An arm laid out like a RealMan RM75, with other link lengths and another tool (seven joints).
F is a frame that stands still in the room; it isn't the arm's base.
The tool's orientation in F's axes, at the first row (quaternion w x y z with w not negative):
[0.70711, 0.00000, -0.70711, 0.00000]
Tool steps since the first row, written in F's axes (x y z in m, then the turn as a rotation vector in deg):
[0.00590, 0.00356, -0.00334, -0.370, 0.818, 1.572]
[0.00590, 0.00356, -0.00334, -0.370, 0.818, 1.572]
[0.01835, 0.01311, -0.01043, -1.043, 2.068, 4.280]
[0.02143, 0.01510, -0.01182, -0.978, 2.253, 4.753]
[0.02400, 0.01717, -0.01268, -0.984, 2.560, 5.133]
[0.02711, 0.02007, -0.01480, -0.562, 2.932, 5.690]
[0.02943, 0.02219, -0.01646, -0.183, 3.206, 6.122]
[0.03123, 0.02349, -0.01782, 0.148, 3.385, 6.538]
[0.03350, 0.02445, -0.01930, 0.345, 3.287, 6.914]
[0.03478, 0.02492, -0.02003, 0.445, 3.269, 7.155]
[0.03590, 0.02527, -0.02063, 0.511, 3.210, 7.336]
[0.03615, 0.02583, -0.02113, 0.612, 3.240, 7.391]
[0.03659, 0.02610, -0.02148, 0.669, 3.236, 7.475]
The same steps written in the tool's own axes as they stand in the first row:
[-0.00334, 0.00356, -0.00590, 1.572, 0.818, 0.370]
[-0.00334, 0.00356, -0.00590, 1.572, 0.818, 0.370]
[-0.01043, 0.01311, -0.01835, 4.280, 2.068, 1.043]
[-0.01182, 0.01510, -0.02143, 4.753, 2.253, 0.978]
[-0.01268, 0.01717, -0.02400, 5.133, 2.560, 0.984]
[-0.01480, 0.02007, -0.02711, 5.690, 2.932, 0.562]
[-0.01646, 0.02219, -0.02943, 6.122, 3.206, 0.183]
[-0.01782, 0.02349, -0.03123, 6.538, 3.385, -0.148]
[-0.01930, 0.02445, -0.03350, 6.914, 3.287, -0.345]
[-0.02003, 0.02492, -0.03478, 7.155, 3.269, -0.445]
[-0.02063, 0.02527, -0.03590, 7.336, 3.210, -0.511]
[-0.02113, 0.02583, -0.03615, 7.391, 3.240, -0.612]
[-0.02148, 0.02610, -0.03659, 7.475, 3.236, -0.669]

